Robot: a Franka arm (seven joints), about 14 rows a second.
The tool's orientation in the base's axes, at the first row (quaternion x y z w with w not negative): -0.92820 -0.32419 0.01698 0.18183
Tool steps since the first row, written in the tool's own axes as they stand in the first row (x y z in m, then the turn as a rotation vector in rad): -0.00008 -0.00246 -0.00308 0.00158 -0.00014 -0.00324; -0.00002 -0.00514 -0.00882 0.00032 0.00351 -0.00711; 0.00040 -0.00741 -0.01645 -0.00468 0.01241 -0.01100; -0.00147 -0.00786 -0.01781 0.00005 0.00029 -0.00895; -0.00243 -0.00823 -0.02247 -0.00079 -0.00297 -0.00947; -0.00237 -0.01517 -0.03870 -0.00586 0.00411 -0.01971; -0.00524 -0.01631 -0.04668 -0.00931 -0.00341 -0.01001
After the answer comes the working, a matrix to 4 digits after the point.
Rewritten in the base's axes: -0.00107 0.00073 0.00373 0.00165 0.00000 0.00321; -0.00176 0.00083 0.01002 0.00341 -0.00467 0.00544; -0.00164 0.00023 0.01797 0.00534 -0.01542 0.00554; -0.00318 -0.00102 0.01923 0.00155 -0.00310 0.00826; -0.00346 -0.00286 0.02363 -0.00098 -0.00142 0.00981; -0.00512 -0.00310 0.04120 0.00077 -0.01297 0.01646; -0.00688 -0.00663 0.04880 -0.00788 -0.00646 0.00973
The tool's axes in the first row as the columns of a matrix, in the base's axes (rounded; the answer above uses it unrounded):
0.7892 0.5956 -0.1494
0.6080 -0.7237 0.3265
0.0864 -0.3486 -0.9333

